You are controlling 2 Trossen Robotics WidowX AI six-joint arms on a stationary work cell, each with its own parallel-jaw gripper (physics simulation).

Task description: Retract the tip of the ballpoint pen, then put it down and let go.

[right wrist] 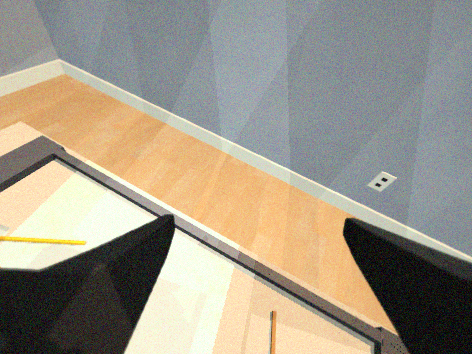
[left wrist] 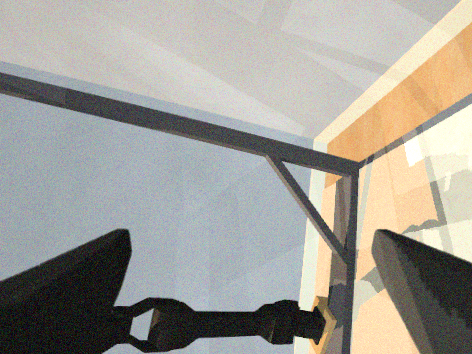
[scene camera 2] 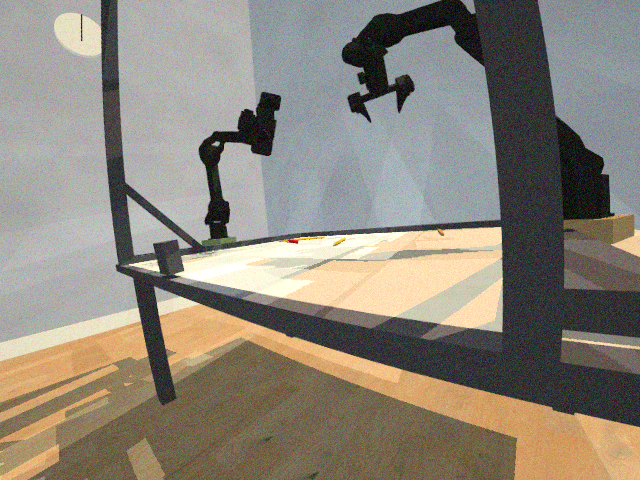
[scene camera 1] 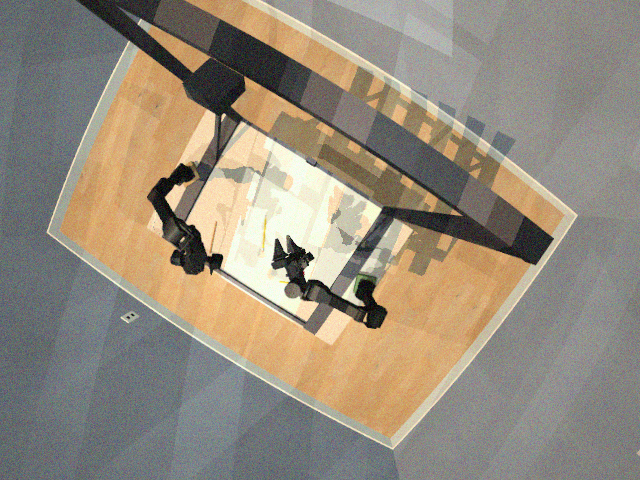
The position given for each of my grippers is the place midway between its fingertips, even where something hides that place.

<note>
My left gripper (scene camera 2: 266,113) is open, with nothing in its grasp. My right gripper (scene camera 2: 384,117) is open and holds nothing. Further things: a dark frame (scene camera 2: 590,378) and a dark box (scene camera 2: 168,255).
My left gripper shows as well in the left wrist view (left wrist: 252,241) and in scene camera 1 (scene camera 1: 282,236). My right gripper is seen too in the right wrist view (right wrist: 258,224). The dark frame also shows in the right wrist view (right wrist: 35,154), in the left wrist view (left wrist: 342,241) and in scene camera 1 (scene camera 1: 223,131).
</note>
